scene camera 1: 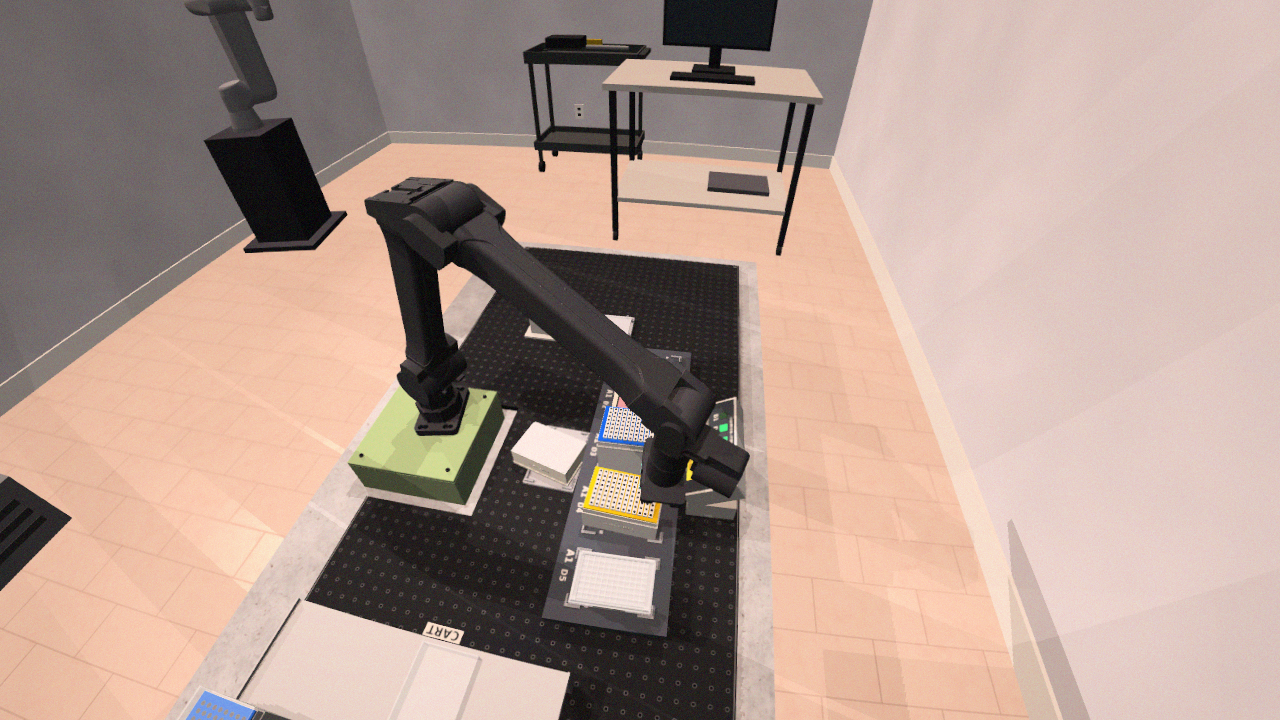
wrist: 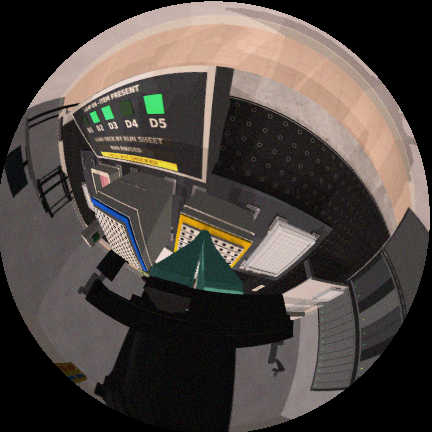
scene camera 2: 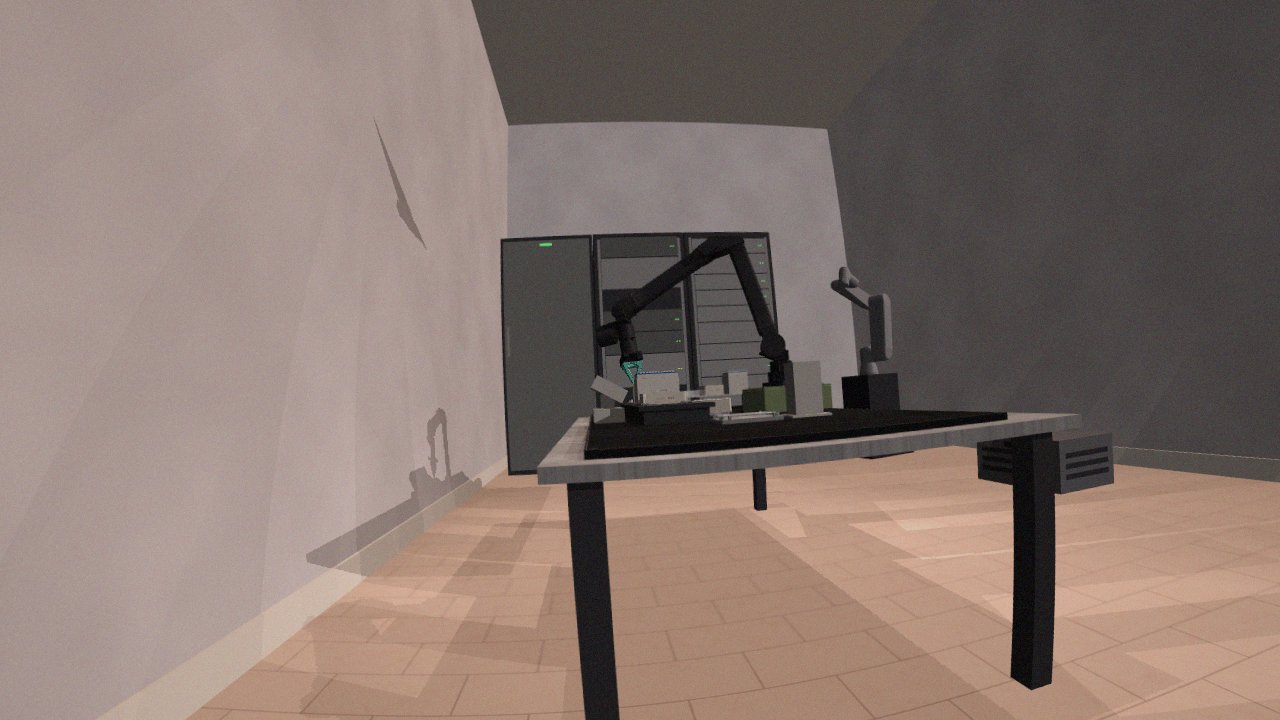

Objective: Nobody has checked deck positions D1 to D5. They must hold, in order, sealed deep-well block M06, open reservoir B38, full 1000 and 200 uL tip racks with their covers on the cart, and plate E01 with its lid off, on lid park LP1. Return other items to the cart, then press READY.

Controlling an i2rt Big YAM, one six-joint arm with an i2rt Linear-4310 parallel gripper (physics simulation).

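Seen in the pictures: gripper, fingertip midpoint: [scene camera 1: 656,493] [wrist: 203,234]; arm's base at its link origin: [scene camera 1: 444,412] [scene camera 2: 782,386].
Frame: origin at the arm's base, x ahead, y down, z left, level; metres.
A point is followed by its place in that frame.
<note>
My gripper [wrist: 203,234] @[z -0.219, x 0.424, y -0.037 m] [scene camera 2: 632,380] @[z -0.219, x 0.424, y -0.037 m] is shut and empty. Its green fingertips overlap the yellow-topped tip rack [scene camera 1: 619,492] @[z -0.215, x 0.362, y -0.036 m] [wrist: 187,236] @[z -0.201, x 0.415, y -0.038 m] in the wrist view; contact cannot be told. That rack stands uncovered at D4. A blue-topped tip rack [scene camera 1: 623,424] @[z -0.096, x 0.371, y -0.070 m] [wrist: 117,234] @[z -0.114, x 0.415, y -0.069 m] stands uncovered at D3. A pink-topped item [wrist: 103,178] @[z 0.036, x 0.448, y 0.015 m] is at D2, partly hidden. A white plate [scene camera 1: 613,582] @[z -0.346, x 0.350, y 0.015 m] [wrist: 281,247] @[z -0.336, x 0.375, y 0.016 m] lies at D5; its lid state is unclear. The status panel [wrist: 190,125] @[z -0.208, x 0.523, y -0.044 m] has D2, D3 and D5 lit, D4 dark and D1 seemingly dark. Its yellow line appears to read "DECK NOT CHECKED".
The pale cart [scene camera 1: 331,653] @[z -0.451, x -0.064, y 0.016 m] is at the near left, with a blue-topped item [scene camera 1: 214,706] @[z -0.540, x -0.137, y -0.078 m] at its corner. A white block [scene camera 1: 548,449] @[z -0.078, x 0.222, y 0.026 m] lies between the green arm base [scene camera 1: 429,447] @[z -0.089, x -0.006, y 0.001 m] and the deck. An upright grey block [scene camera 2: 803,387] @[z 0.383, x 0.187, y 0.007 m] stands on the table.
</note>
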